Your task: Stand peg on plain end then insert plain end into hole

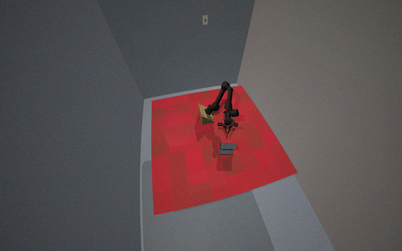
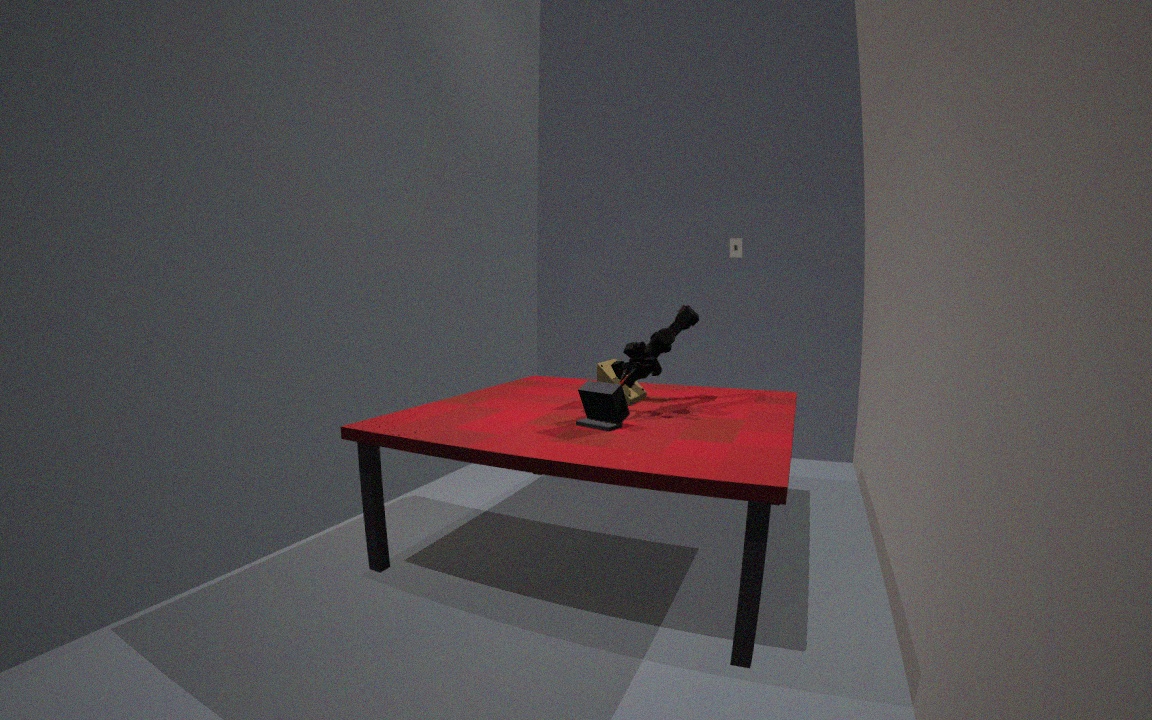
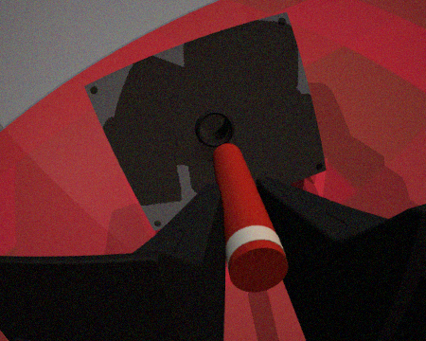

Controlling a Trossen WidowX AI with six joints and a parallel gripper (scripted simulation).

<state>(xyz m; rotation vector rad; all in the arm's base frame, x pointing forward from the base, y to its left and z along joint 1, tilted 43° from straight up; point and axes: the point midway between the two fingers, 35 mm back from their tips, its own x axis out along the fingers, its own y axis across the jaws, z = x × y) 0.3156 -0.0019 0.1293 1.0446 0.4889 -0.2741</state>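
Now: gripper tip 9 cm short of the grey sloped panel, 4 cm to the left of it and 5 cm above it. The rest, counted from my gripper tip: red peg 1 cm behind, 1 cm to the left, 1 cm above.
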